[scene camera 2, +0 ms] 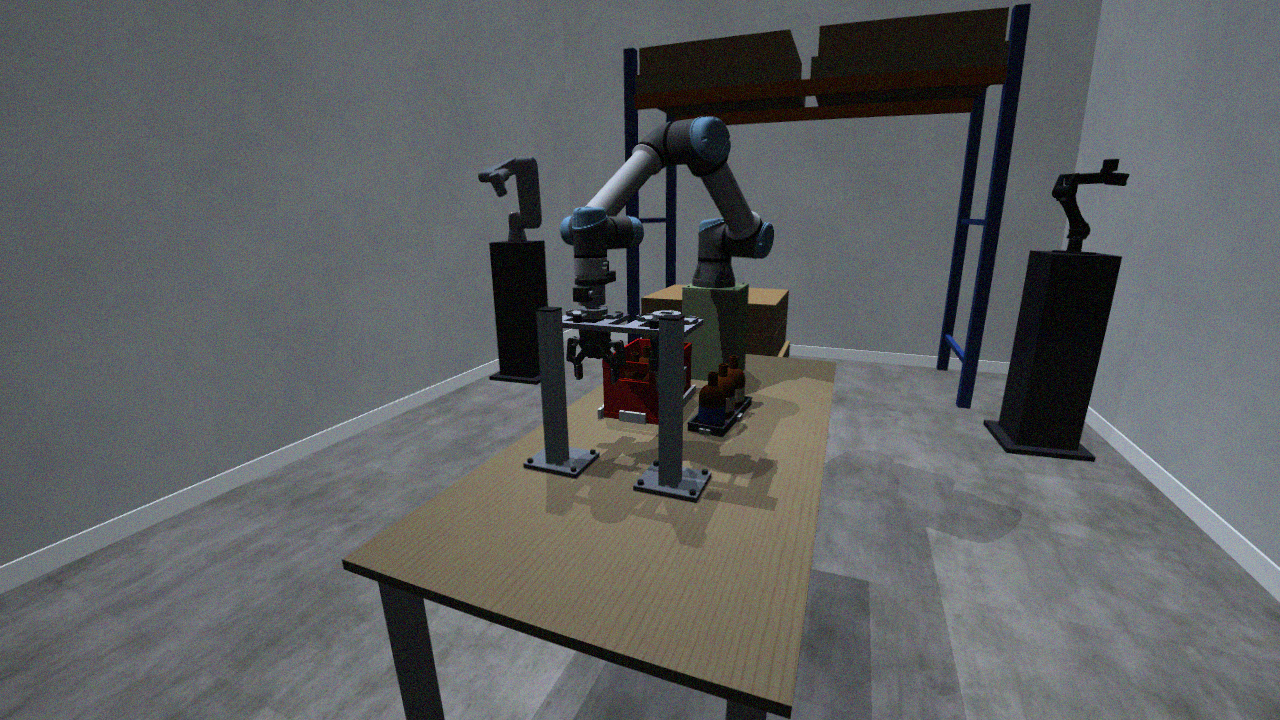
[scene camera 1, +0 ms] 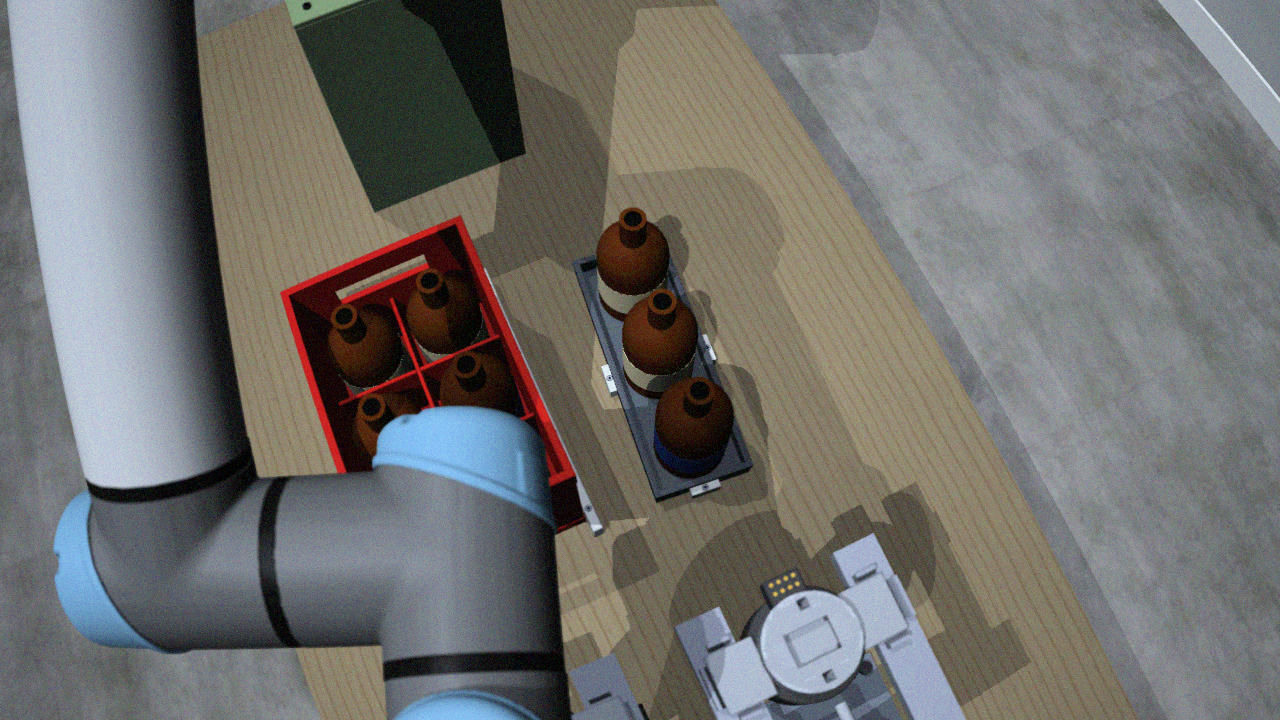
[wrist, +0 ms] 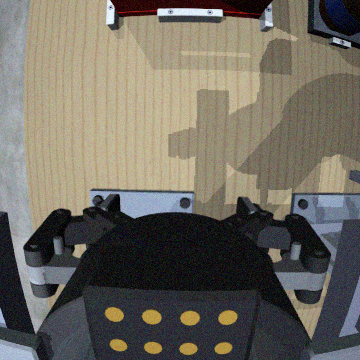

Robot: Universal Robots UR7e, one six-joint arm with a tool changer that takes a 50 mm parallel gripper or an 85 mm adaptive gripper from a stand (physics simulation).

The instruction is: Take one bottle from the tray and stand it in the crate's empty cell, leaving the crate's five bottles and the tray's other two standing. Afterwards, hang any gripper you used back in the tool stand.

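Frame: origin at the arm's base, x left, y back, z up, level; centimetres.
Seen in the pictures: arm's base, origin of the base link: (scene camera 2: pixel 713 285).
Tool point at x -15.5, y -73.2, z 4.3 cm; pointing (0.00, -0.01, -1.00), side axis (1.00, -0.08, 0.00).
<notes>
Pixels of each thing's middle, then the offset from my tool point to it. "pt": a spot on its surface instead. Level surfaces: height alone.
- tray, body centre: (scene camera 1: pixel 658 363) (scene camera 2: pixel 721 412) dx +26.3, dy +31.2, dz -35.7 cm
- red crate, body centre: (scene camera 1: pixel 434 411) (scene camera 2: pixel 649 378) dx +3.5, dy +34.2, dz -28.2 cm
- second tool, body centre: (scene camera 1: pixel 783 649) (scene camera 2: pixel 667 355) dx +18.3, dy -0.5, dz -10.8 cm
- post, surface spot: (scene camera 2: pixel 670 402) pt dx +22.6, dy -14.0, dz -16.9 cm
- table, its level: dz -37.0 cm
In scene camera 2, the arm's flange is down on or just above my adaptive gripper (scene camera 2: pixel 597 363) (wrist: pixel 178 205), which is at the tool stand (scene camera 2: pixel 554 394); whether they are locked together I cannot tell. Its fingers are apart and empty. The tray (scene camera 1: pixel 640 429) (scene camera 2: pixel 706 428) holds three upright brown bottles: one with a blue label (scene camera 1: pixel 693 425) (scene camera 2: pixel 712 400) (wrist: pixel 342 12) and two with cream labels (scene camera 1: pixel 660 340) (scene camera 1: pixel 632 255). The red crate (scene camera 1: pixel 371 257) (scene camera 2: pixel 626 399) (wrist: pixel 190 5) shows several upright bottles (scene camera 1: pixel 365 344) (scene camera 1: pixel 443 308); the arm hides its near cells in scene camera 1.
A second tool (scene camera 1: pixel 812 649) hangs in the stand beside my gripper. The stand's other post (scene camera 2: pixel 670 402) rises from a base plate on the table (scene camera 2: pixel 617 555). White brackets (wrist: pixel 190 15) edge the crate. The arm's green pedestal (scene camera 2: pixel 716 331) stands behind the crate and tray.
</notes>
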